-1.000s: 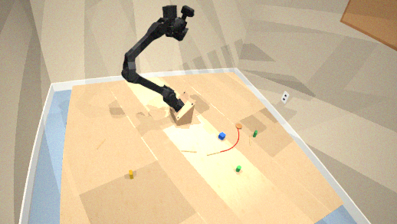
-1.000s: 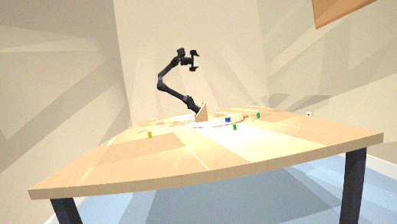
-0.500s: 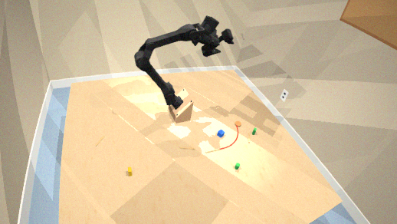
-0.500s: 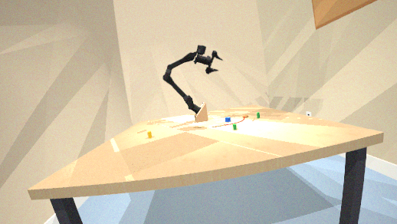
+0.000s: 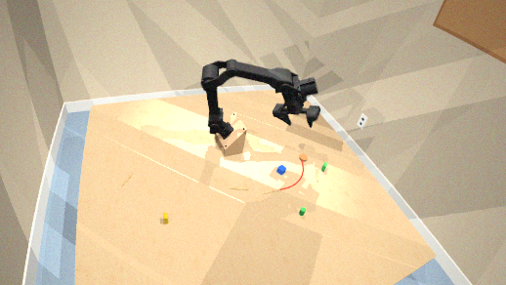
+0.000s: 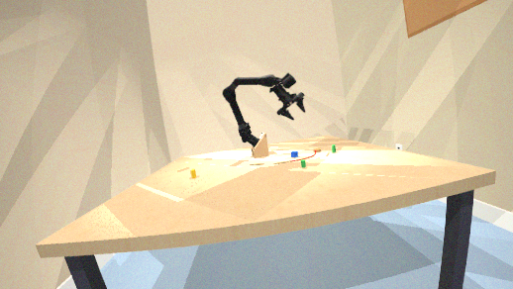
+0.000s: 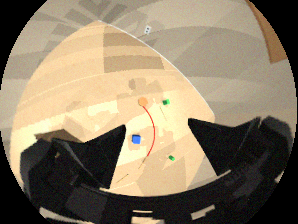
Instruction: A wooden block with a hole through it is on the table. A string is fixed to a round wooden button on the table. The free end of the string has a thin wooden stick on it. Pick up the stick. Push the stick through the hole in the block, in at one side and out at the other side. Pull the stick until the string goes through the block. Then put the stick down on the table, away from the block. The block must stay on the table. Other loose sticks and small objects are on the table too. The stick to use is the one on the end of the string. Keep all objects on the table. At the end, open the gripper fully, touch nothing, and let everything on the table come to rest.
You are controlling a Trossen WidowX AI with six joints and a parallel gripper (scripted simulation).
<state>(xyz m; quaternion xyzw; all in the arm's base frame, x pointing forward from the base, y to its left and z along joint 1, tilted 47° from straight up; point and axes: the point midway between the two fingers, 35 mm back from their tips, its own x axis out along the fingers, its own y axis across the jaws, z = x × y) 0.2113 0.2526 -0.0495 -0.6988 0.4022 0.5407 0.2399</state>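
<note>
The blue cube lies 40 mm ahead of my gripper tip, 70 mm to the right of it and 200 mm below it. Also, from my gripper tip: thin wooden stick (120 mm ahead, 150 mm to the right, 210 mm below); then round wooden button (10 mm ahead, 80 mm to the left, 200 mm below); then yellow piece (100 mm ahead, 590 mm to the right, 190 mm below).
</note>
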